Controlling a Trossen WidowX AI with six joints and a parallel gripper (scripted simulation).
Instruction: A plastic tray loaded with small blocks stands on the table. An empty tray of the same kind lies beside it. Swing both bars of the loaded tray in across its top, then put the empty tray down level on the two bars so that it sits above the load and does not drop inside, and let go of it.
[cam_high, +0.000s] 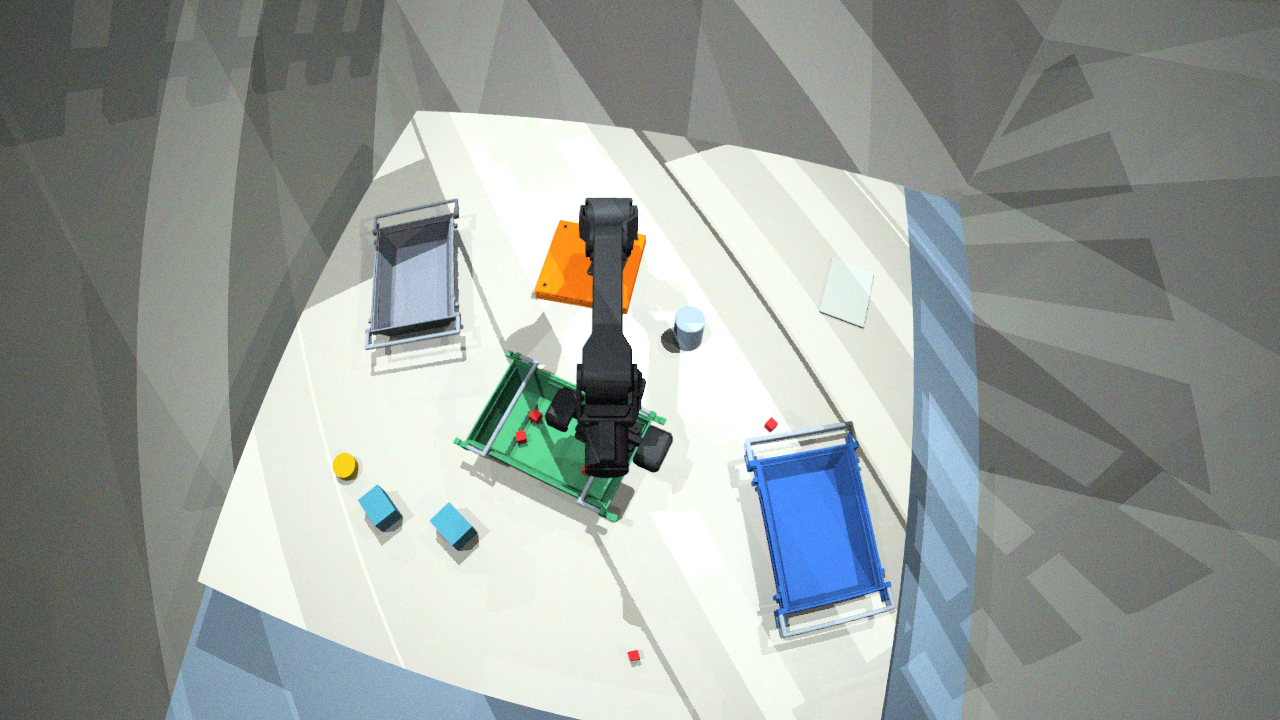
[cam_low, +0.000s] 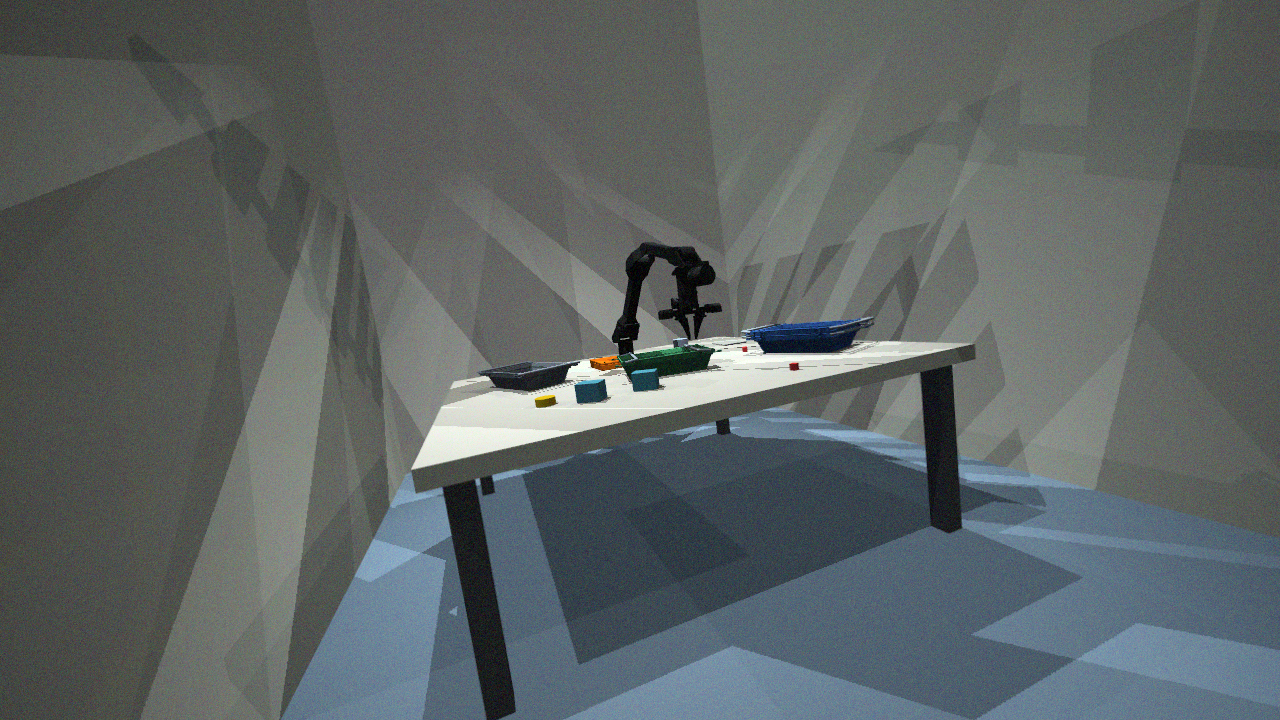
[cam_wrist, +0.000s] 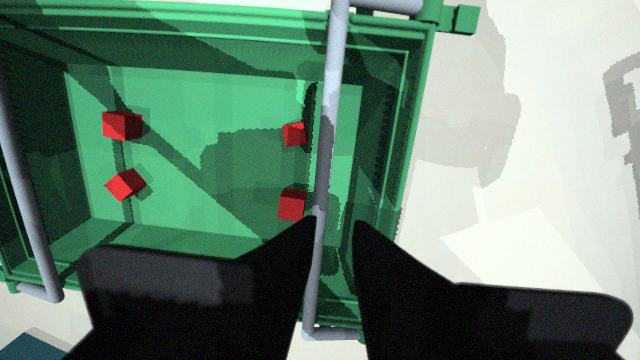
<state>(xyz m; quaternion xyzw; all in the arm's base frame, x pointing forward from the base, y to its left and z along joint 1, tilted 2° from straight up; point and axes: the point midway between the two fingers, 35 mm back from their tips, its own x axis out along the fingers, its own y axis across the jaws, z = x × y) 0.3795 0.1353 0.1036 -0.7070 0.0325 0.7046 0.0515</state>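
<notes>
My gripper tip is 510 mm to the left of the grey tray, 230 mm past it and 40 mm above it. From my gripper tip the other things lie so: white sheet (510 mm behind, 340 mm to the left, 80 mm below); pale cylinder (290 mm behind, 50 mm to the left, 50 mm below); yellow disc (470 mm to the right, 180 mm ahead, 80 mm below).
</notes>
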